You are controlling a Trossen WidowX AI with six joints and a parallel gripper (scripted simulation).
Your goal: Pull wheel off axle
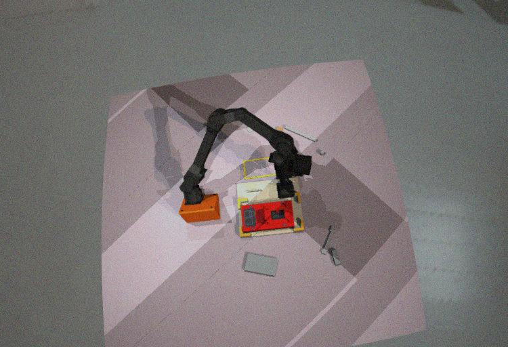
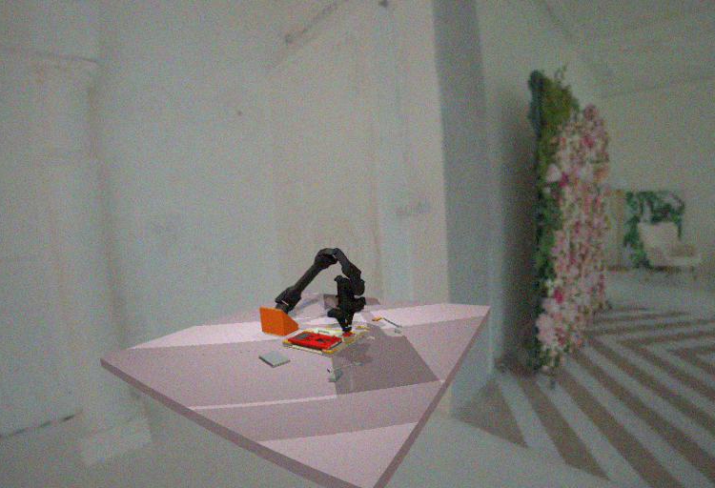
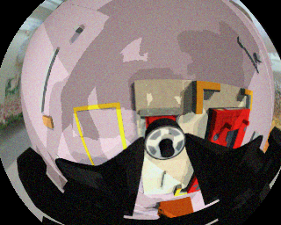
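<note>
The wheel lies right at my gripper tip. Round my gripper tip: tan block: 250 mm to the left, 40 mm below, 10 mm ahead.
</note>
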